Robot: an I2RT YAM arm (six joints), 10 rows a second.
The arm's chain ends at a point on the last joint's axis. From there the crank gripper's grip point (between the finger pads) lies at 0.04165 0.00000 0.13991 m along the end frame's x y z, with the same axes.
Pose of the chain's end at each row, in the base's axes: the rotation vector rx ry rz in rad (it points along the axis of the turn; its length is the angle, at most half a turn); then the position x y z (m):
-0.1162 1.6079 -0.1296 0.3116 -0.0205 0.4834
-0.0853 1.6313 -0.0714 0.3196 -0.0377 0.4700
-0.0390 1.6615 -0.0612 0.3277 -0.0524 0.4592
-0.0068 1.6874 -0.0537 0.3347 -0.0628 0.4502
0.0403 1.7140 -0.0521 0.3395 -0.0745 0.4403
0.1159 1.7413 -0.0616 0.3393 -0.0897 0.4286
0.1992 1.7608 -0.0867 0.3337 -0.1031 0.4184
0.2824 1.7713 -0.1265 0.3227 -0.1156 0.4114
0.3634 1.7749 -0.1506 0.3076 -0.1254 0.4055
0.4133 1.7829 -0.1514 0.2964 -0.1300 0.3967
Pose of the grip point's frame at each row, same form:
-0.1162 1.6079 -0.1296 0.4497 -0.0286 0.4367
-0.0853 1.6313 -0.0714 0.4567 -0.0410 0.4199
-0.0390 1.6615 -0.0612 0.4632 -0.0573 0.4051
-0.0068 1.6874 -0.0537 0.4687 -0.0687 0.3926
0.0403 1.7140 -0.0521 0.4718 -0.0827 0.3791
0.1159 1.7413 -0.0616 0.4692 -0.1028 0.3634
0.1992 1.7608 -0.0867 0.4610 -0.1231 0.3498
0.2824 1.7713 -0.1265 0.4470 -0.1438 0.3402
0.3634 1.7749 -0.1506 0.4290 -0.1598 0.3322
0.4133 1.7829 -0.1514 0.4159 -0.1663 0.3212

